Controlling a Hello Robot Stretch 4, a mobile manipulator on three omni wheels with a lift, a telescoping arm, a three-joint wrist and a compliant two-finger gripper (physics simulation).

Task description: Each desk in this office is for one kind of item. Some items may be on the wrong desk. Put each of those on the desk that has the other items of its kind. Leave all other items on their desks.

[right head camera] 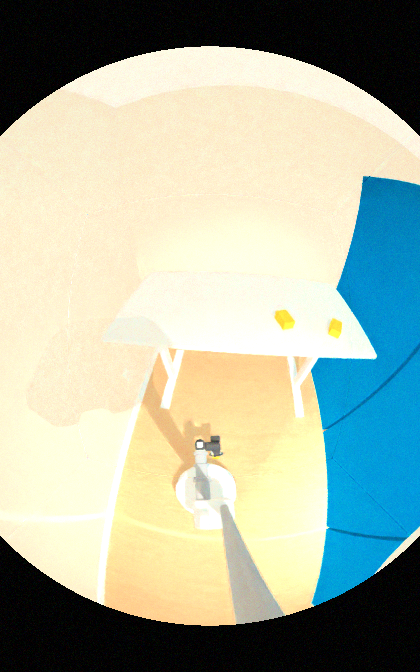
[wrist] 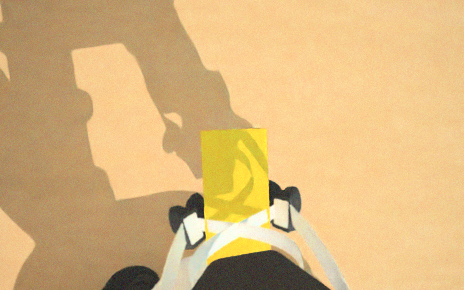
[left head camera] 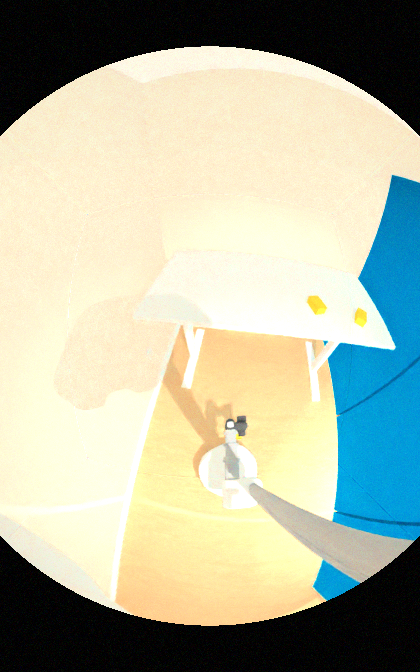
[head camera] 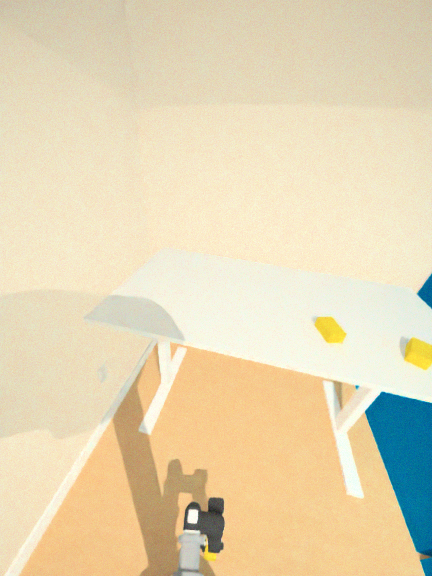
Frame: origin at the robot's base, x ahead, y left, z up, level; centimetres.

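Where they show: gripper, between the fingertips: (wrist: 234, 203).
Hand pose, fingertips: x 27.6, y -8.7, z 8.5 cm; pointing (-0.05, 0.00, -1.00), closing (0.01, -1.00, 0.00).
Each offset is from my fingertips to the top centre of the thing. Level surfaces: height alone.
My gripper (wrist: 234, 203) is shut on a yellow block {dx +1.5, dy -0.1, dz +5.3 cm} (wrist: 235, 170) and holds it over the floor. In the head camera view a small part of the held yellow block (head camera: 210, 555) shows beneath the dark gripper body. A white desk {dz +83.8 cm} (head camera: 240, 300) (left head camera: 240, 290) (right head camera: 215, 310) stands ahead, apart from the gripper. Two yellow blocks lie on its right half: one block {dx +47.5, dy -39.6, dz +88.3 cm} (head camera: 330, 330) (left head camera: 317, 304) (right head camera: 284, 319) nearer the middle, and another block {dx +38.8, dy -69.0, dz +88.3 cm} (head camera: 419, 353) (left head camera: 360, 317) (right head camera: 335, 328) nearer the right end.
A tall blue partition (head camera: 400, 460) (left head camera: 380, 440) (right head camera: 370, 440) stands along the right side. A beige wall (head camera: 65, 200) is on the left and behind the desk. The desk's white legs (head camera: 163, 380) (head camera: 350, 465) reach down to the orange floor {dz -11.2 cm} (head camera: 280, 450).
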